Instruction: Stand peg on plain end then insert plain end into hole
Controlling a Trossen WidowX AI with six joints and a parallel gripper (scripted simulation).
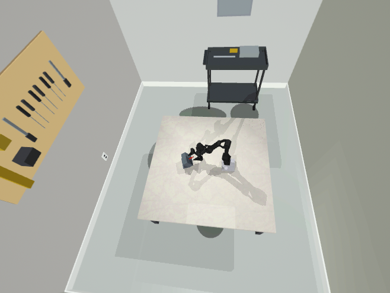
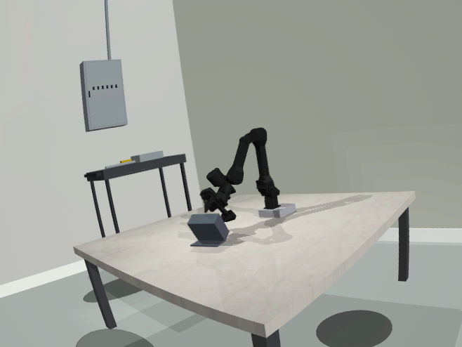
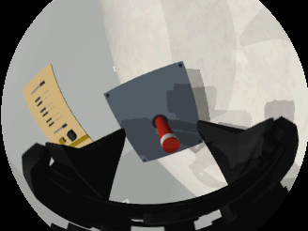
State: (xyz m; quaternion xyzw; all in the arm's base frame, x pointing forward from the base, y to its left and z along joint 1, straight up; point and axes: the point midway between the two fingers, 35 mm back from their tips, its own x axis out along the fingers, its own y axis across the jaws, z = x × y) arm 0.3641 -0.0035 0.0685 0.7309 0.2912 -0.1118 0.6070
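My gripper tip is now 10 mm past the red peg. From my gripper tip the other things lie so: sloped panel: 40 mm ahead, 20 mm below, 10 mm to the left.
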